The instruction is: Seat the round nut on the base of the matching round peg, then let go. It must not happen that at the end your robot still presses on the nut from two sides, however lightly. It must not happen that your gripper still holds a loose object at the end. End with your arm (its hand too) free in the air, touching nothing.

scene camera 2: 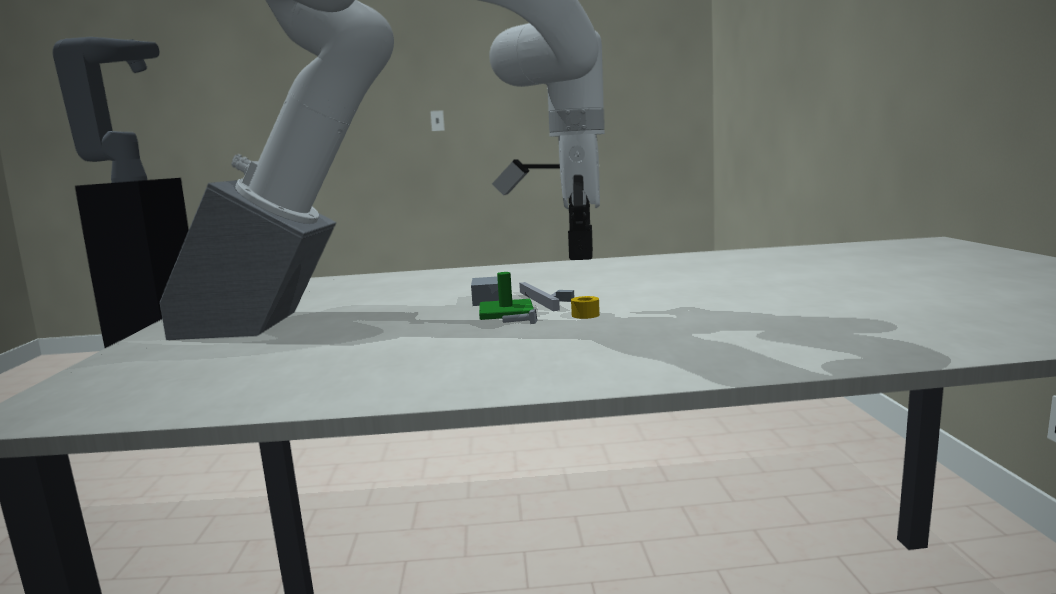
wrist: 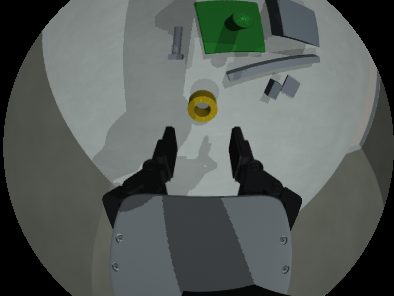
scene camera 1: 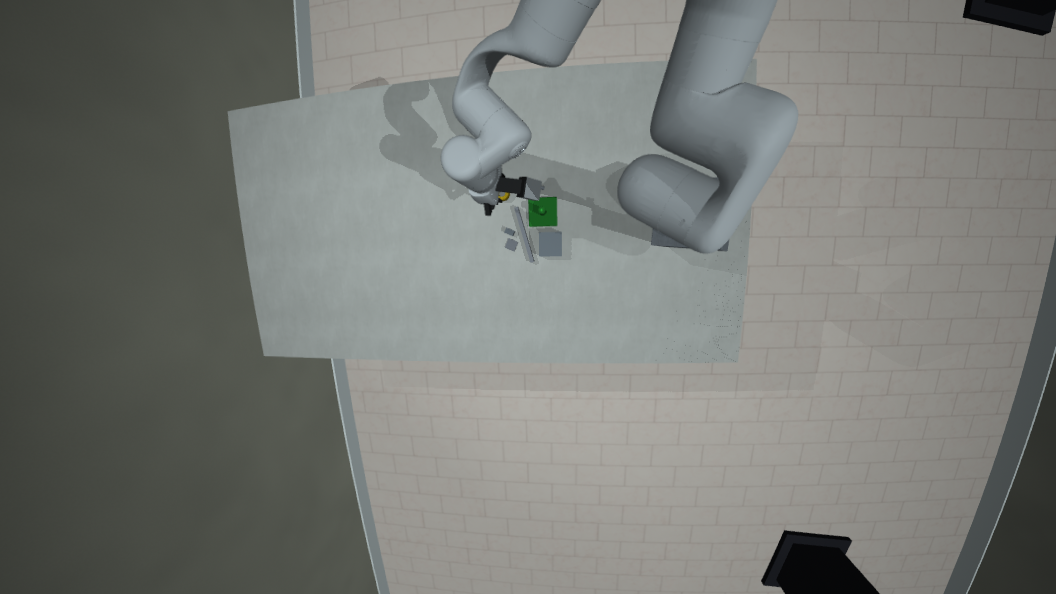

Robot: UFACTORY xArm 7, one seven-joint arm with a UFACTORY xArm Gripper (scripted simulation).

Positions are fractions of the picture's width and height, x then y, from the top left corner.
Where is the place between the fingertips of my gripper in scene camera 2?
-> At 0.55, 0.43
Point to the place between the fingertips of my gripper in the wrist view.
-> At 0.52, 0.46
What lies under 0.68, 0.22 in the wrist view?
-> A long grey bar.
